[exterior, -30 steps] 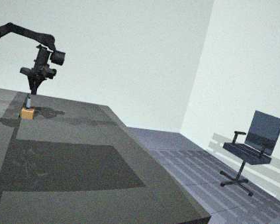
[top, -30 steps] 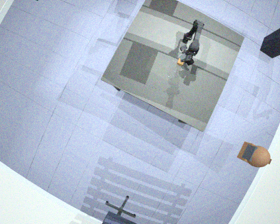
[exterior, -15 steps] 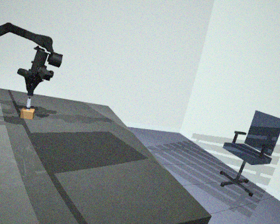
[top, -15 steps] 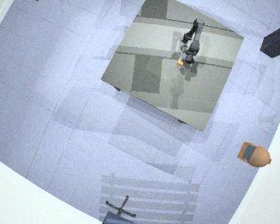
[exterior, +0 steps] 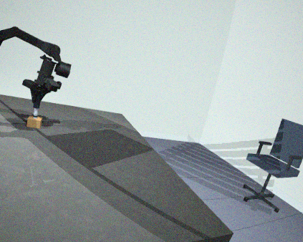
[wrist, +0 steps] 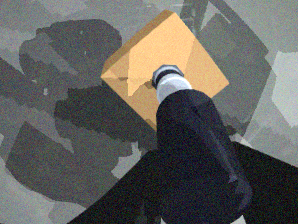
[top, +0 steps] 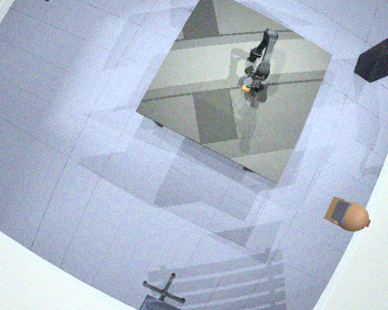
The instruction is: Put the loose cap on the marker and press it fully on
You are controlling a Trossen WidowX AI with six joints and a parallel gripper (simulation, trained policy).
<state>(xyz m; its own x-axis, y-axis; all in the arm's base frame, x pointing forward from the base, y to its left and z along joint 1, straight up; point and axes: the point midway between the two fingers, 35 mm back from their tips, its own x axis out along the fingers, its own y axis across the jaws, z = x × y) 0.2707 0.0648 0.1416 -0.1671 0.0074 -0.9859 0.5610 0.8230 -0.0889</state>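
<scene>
Now: the orange holder block 1 cm ahead of my gripper tip, 1 cm to the right of it and 9 cm below it. Round my gripper tip: dark cap (1 cm ahead, 1 cm above).
</scene>
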